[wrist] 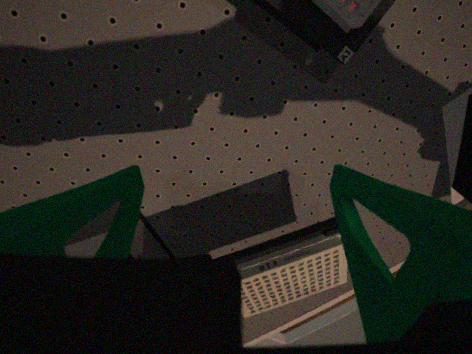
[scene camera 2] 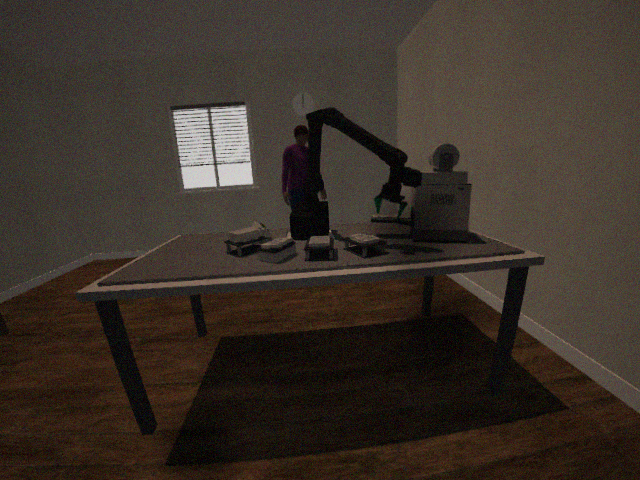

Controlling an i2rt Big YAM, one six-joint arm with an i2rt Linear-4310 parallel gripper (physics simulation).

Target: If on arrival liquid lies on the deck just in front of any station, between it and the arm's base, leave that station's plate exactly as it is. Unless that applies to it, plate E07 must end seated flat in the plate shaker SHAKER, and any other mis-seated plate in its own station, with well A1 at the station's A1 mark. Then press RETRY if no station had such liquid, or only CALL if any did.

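Seen in the pictures: gripper, fingertip midpoint: (wrist: 236, 176) (scene camera 2: 387, 216); arm's base, origin of the base link: (scene camera 2: 312, 207).
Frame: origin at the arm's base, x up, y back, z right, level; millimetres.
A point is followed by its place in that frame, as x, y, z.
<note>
My gripper (scene camera 2: 390, 211) @[-13, -336, -340] (wrist: 236, 176) @[-13, -336, -340] is open and empty, its green fingers pointing down above a flat tray (scene camera 2: 379, 220) @[-59, -196, -340] that sticks out from the grey box-shaped instrument (scene camera 2: 442, 206) @[20, -338, -601]. In the wrist view a pale plate (wrist: 295, 282) @[-43, -155, -376] with rows of wells and a label too blurred to read surely lies beyond the fingertips, partly hidden by the right finger and the arm. A dark station (wrist: 325, 30) @[-101, -334, -243] with a white A1 mark (wrist: 345, 55) @[-101, -309, -236] shows at the top. Near it on the deck are small pale spots (wrist: 158, 105) @[-153, -347, -386]; whether they are liquid I cannot tell. RETRY and CALL cannot be made out.
Across the table stand a station with a tilted plate (scene camera 2: 247, 235) @[-68, -326, 308], a wedge-like unit (scene camera 2: 278, 250) @[-101, -483, 151], a small station (scene camera 2: 320, 242) @[-83, -464, -21] and another station with a plate (scene camera 2: 364, 238) @[-87, -428, -211]. A round device (scene camera 2: 445, 156) @[246, -321, -611] tops the instrument. A person (scene camera 2: 296, 165) stands behind the table.
</note>
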